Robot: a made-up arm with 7 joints. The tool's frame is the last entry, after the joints.
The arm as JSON. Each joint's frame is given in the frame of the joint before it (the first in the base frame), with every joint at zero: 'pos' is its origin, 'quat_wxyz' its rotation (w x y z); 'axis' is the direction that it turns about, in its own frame. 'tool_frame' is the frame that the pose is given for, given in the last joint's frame.
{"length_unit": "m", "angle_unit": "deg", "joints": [
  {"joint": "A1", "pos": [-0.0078, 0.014, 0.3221], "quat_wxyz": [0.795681, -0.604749, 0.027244, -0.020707], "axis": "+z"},
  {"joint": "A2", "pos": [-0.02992, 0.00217, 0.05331], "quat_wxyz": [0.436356, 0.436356, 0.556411, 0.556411], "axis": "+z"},
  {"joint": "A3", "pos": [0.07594, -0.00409, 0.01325], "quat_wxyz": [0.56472, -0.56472, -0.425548, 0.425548], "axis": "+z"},
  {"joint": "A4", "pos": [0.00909, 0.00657, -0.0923], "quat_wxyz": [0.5, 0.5, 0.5, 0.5], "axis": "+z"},
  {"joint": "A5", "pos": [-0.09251, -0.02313, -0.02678], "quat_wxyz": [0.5, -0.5, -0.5, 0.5], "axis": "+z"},
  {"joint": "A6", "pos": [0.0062, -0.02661, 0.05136], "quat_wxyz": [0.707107, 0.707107, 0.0, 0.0], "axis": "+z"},
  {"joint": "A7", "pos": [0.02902, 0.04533, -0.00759], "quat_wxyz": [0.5, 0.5, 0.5, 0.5], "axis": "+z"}
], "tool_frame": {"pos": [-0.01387, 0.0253, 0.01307], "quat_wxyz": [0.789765, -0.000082, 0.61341, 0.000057]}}
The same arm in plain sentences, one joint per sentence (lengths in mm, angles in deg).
The arm has seven revolute joints in a row. What follows holds with every joint at zero, and every direction is one of the base frame's.
Joint 1 sits 7.8 mm along -x and 14 mm along +y and 322.1 mm along +z from the base frame's origin and rotates about the direction (0.068403, 0.961235, 0.26711).
Joint 2 sits 26.2 mm along -x and 53.8 mm along +y and 12.7 mm along +z from joint 1 and rotates about the direction (0.968889, -0.0002, -0.247497).
Joint 3 sits 5.5 mm along -x and 17 mm along +y and 75.1 mm along -z from joint 2 and rotates about the direction (0.247497, -0.0001, 0.968889).
Joint 4 sits 29.2 mm along -x and 9.1 mm along +y and 87.8 mm along -z from joint 3 and rotates about the direction (0.0002, 1, 0).
Joint 5 sits 83.9 mm along +x and 26.8 mm along -y and 45.3 mm along -z from joint 4 and rotates about the direction (0.968889, -0.0002, -0.247497).
Joint 6 sits 51.3 mm along +x and 26.6 mm along +y and 6.7 mm along -z from joint 5 and rotates about the direction (0.0002, 1, 0).
Joint 7 sits 51.1 mm along +x and 7.6 mm along -y and 16.9 mm along +z from joint 6 and rotates about the direction (0.247497, -0.0001, 0.968889).
The tool frame, which is the frame that the pose is given for, sits 10.2 mm along -x and 25.3 mm along +y and 16.1 mm along +z from joint 7; its axes are the base frame's turned by roll 0, pitch 90 and yaw 0 deg (as in URDF: about the fixed x, then y, then z).

